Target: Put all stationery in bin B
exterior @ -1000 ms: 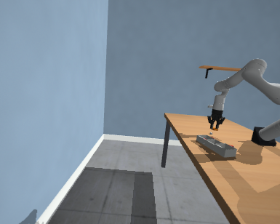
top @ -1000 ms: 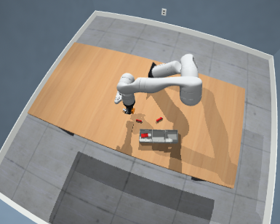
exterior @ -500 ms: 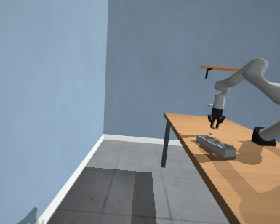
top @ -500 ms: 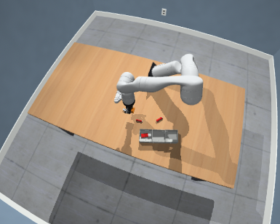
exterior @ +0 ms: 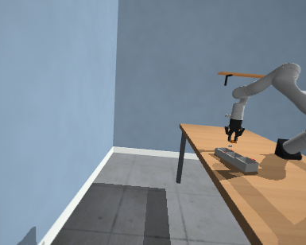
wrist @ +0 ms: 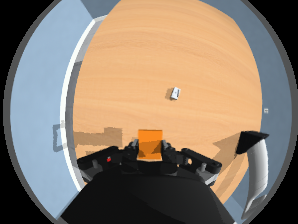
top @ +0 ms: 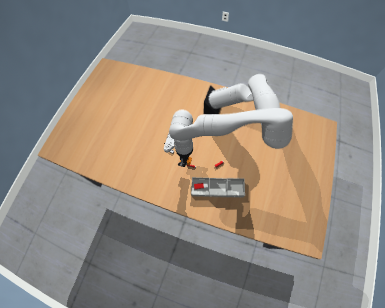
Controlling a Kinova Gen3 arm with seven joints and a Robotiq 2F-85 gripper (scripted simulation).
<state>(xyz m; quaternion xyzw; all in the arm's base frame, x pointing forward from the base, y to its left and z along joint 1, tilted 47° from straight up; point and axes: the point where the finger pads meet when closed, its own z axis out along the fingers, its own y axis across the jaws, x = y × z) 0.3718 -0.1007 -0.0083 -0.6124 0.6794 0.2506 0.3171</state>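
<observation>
Now: the red-and-white item 10 cm to the left of my hand, 9 cm ahead of it and 7 cm below it. Round my hand: small pale piece: 10 cm to the right, 8 cm below, 6 cm behind; orange block: 2 cm below; grey bin row: 17 cm to the left, 9 cm ahead, 7 cm below.
</observation>
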